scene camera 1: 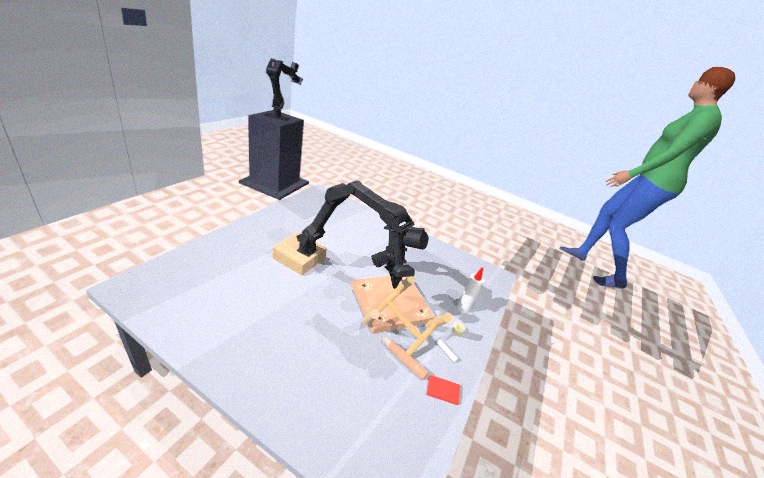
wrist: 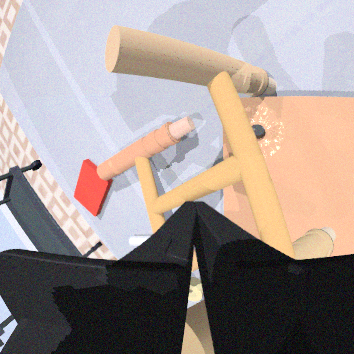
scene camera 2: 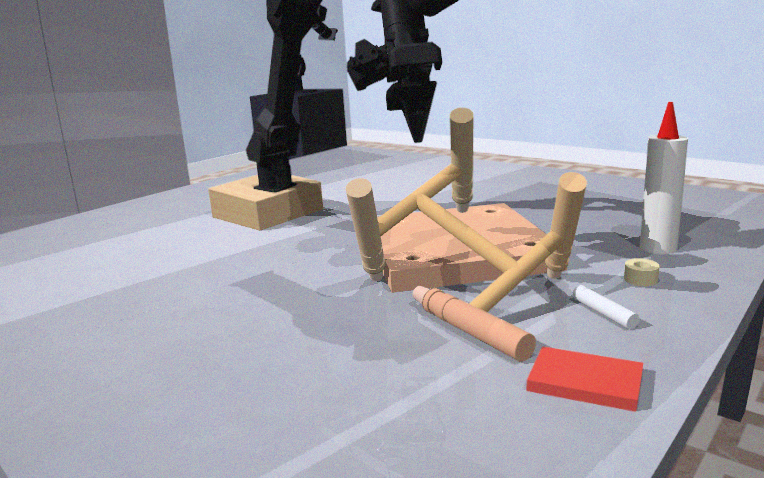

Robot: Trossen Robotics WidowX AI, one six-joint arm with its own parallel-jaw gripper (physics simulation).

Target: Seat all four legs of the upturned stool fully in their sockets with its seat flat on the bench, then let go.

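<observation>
The upturned seat lies flat on the bench. A joined frame of three legs and stretchers leans over it. The left leg has its tenon beside the seat's edge; the right leg has its tenon off the seat's right side. The back leg tilts over the seat; its tenon shows outside any socket. A loose leg lies in front, near the free stretcher end. My gripper is shut and empty above the frame.
A red block lies beyond the loose leg. A white rod, a pale ring and a red-tipped white bottle are at the right. A person is beyond the bench.
</observation>
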